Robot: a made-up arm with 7 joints.
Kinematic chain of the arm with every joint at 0, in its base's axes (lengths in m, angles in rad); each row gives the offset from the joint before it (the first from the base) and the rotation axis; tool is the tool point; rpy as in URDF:
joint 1: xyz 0 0 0.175 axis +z
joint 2: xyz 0 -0.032 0.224 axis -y
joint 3: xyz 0 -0.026 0.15 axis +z
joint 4: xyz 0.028 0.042 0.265 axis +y
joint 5: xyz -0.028 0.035 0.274 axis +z
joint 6: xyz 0 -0.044 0.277 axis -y
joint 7: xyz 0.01 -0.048 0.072 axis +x
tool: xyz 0 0 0 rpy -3.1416 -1.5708 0
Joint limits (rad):
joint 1: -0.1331..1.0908
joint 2: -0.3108..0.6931
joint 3: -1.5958..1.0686
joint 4: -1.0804..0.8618
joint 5: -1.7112..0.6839
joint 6: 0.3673..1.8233
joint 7: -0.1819..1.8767
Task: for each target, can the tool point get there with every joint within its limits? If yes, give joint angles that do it. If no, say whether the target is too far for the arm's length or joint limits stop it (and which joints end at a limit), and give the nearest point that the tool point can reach.
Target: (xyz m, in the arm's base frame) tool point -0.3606 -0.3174 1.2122
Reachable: yes | joints 0.7226 0.1073 -0.2059 -0.7069 0.3571 0.6989 0.9877
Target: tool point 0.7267 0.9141 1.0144
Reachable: no: too far | nearest point 0.4677 0.5745 1.0132 | short by 0.427 m
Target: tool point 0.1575 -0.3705 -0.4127
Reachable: no: joint limits stop it (at a limit: joint 1, joint 2, joint 4, joint 6) | nearest point -0.1294 -0.7532 0.5001 | short by 1.031 m
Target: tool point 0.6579 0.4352 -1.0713
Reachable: no: too far | nearest point 0.3653 0.4060 0.8831 | short by 1.976 m
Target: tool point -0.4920 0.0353 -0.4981
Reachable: no: joint limits stop it (at a limit: joint 2, joint 4) | nearest point -0.7514 0.0539 0.4806 | short by 1.013 m
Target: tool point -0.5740 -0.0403 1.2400
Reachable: yes | joints 0.1499 0.5417 0.3426 0.1407 -1.3486 1.1625 1.4597
